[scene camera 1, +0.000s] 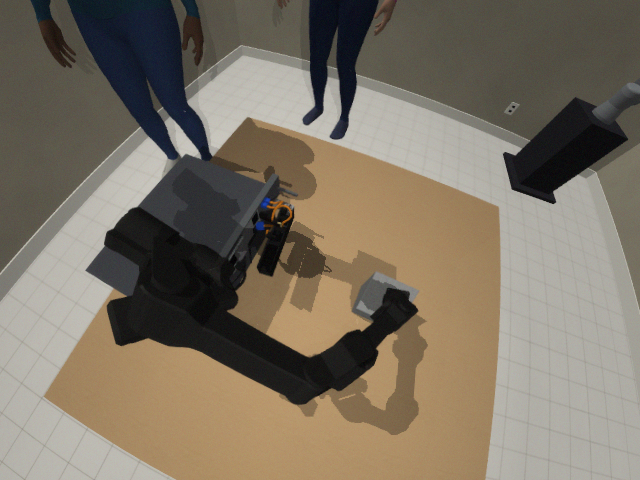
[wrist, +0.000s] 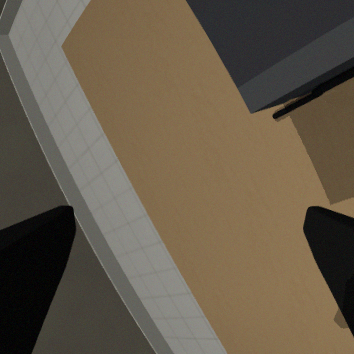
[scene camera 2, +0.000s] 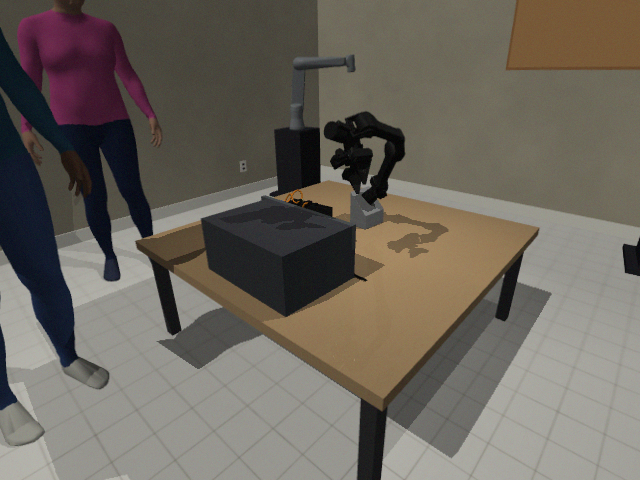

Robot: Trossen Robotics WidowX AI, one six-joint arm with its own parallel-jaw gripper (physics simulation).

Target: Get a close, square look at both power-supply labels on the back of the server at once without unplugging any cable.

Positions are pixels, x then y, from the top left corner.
Labels:
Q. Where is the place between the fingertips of my gripper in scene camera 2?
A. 361, 189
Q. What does my gripper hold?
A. Nothing.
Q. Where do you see a black cable rack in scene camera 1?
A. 269, 258

